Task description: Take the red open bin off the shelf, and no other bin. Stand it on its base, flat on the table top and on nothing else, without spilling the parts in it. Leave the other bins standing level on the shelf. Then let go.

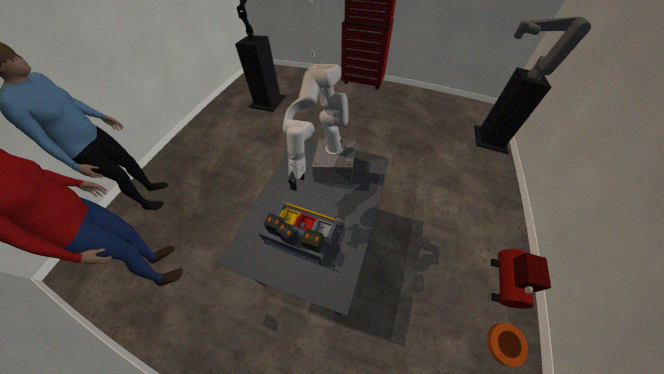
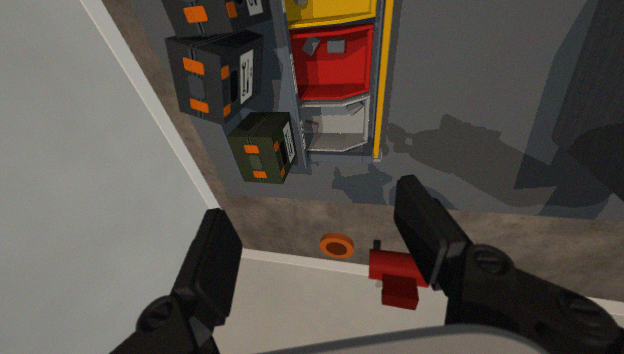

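Where they show: gripper, fingertip midpoint: [image 1: 297,184] [image 2: 313,212]; arm's base, origin of the base link: [image 1: 334,148].
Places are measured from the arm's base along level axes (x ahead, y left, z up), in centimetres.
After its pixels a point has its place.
Observation:
The red open bin [image 1: 306,222] @(x 51.8, y -1.8, z -17.1 cm) [image 2: 332,72] @(x 55.6, y 1.3, z -17.1 cm) stands in the middle of the shelf, with small grey parts inside. A yellow bin [image 1: 289,215] @(x 50.8, y -14.3, z -17.1 cm) [image 2: 332,10] @(x 54.8, y -8.4, z -17.1 cm) stands on one side of it and a light grey bin [image 1: 325,228] @(x 51.9, y 11.2, z -17.1 cm) [image 2: 337,125] @(x 55.3, y 12.8, z -17.1 cm) on the other. The shelf has a yellow rail [image 1: 310,210] @(x 46.2, y -0.7, z -11.5 cm) [image 2: 383,80] @(x 46.0, y 1.8, z -11.5 cm) along the side nearer the arm. My gripper [image 1: 297,183] @(x 50.2, y -2.4, z 22.3 cm) [image 2: 313,212] @(x 50.2, y -2.4, z 22.3 cm) is open, its fingers wide apart with nothing between them. It hangs above the table on the arm's side of the shelf, apart from the bins. The bins' undersides are hidden.
Two dark toolboxes [image 1: 273,223] @(x 67.0, y -12.3, z 4.2 cm) [image 2: 215,80] @(x 65.7, y -4.7, z 5.2 cm) and a dark green toolbox [image 1: 312,239] @(x 67.7, y 10.5, z 1.8 cm) [image 2: 265,147] @(x 64.0, y 6.8, z 1.7 cm) with orange latches sit along the shelf's far side, close to the bins. The grey table top [image 1: 280,272] @(x 86.2, y -4.2, z -18.0 cm) [image 2: 465,50] @(x 32.8, y -0.1, z -18.0 cm) extends around the shelf. Two people stand at the left.

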